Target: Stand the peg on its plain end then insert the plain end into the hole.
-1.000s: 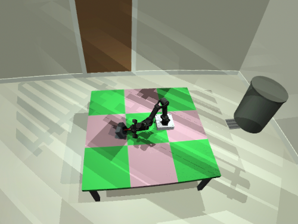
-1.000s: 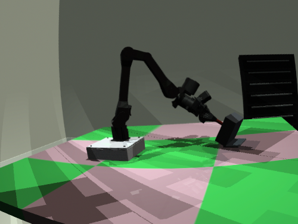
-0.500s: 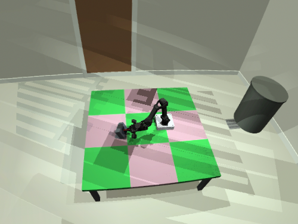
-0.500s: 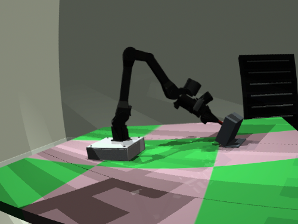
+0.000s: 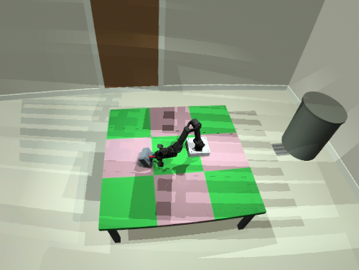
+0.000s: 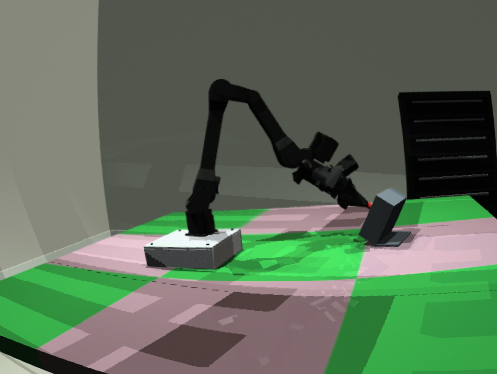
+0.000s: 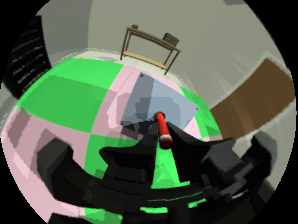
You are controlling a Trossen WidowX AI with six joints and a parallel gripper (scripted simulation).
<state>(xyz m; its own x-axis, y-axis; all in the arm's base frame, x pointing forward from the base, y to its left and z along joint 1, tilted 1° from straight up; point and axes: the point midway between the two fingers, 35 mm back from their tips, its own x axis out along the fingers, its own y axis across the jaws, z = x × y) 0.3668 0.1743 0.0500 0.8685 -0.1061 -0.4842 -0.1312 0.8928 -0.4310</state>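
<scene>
The sloped panel lies 50 mm ahead of my gripper tip, 10 mm to the right of it and 30 mm below it. From my gripper tip the other things lie so: red peg (10 mm behind, 10 mm above).
</scene>
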